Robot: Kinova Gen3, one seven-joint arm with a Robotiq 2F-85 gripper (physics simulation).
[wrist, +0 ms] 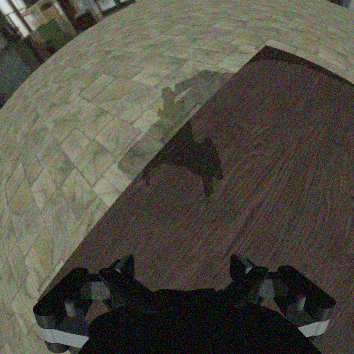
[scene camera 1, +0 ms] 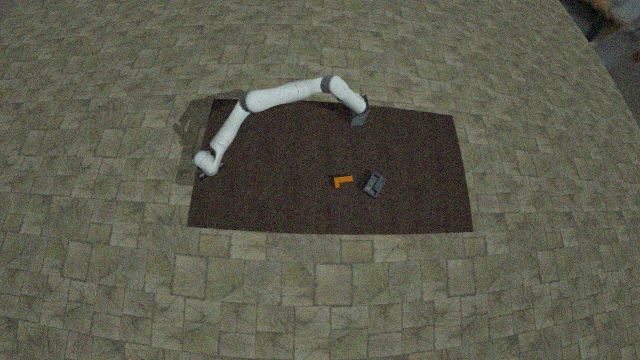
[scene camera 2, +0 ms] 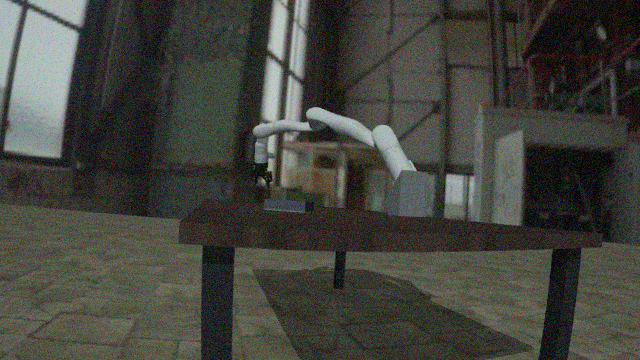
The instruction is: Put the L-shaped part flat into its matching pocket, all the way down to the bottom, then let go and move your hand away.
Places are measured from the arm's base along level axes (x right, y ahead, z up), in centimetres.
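Pixels of known places: gripper, fingertip midpoint: [wrist: 182, 265] [scene camera 2: 261, 186]; arm's base, origin of the base link: [scene camera 1: 359, 107] [scene camera 2: 407, 182].
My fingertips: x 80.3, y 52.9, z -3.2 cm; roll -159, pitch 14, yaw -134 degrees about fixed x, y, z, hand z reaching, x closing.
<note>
Ahead of a thing's pixels: the offset from my fingertips to its top centre.
The orange L-shaped part {dz -6.7, dx -75.2, dy -6.2 cm} [scene camera 1: 343, 179] lies on the table in scene camera 1, left of the grey block and apart from it. The grey block with the pocket {dz -6.0, dx -94.2, dy -6.7 cm} [scene camera 1: 374, 184] [scene camera 2: 286, 205] sits on the table; its dark pocket faces up. My gripper [wrist: 182, 265] is open and empty. It hangs above the table's left end, far to the left of the part in scene camera 1, where the wrist mostly hides the fingers. In scene camera 2 the gripper [scene camera 2: 263, 183] points down, above table height. The L-shaped part does not show in the wrist view.
The dark wooden table [scene camera 1: 280, 210] [scene camera 2: 350, 235] [wrist: 280, 165] ends close to the gripper, with stone floor [wrist: 100, 130] beyond its left edge. The arm's base [scene camera 1: 359, 118] [scene camera 2: 412, 194] stands at the table's back edge in scene camera 1. The gripper's shadow falls across the table edge.
</note>
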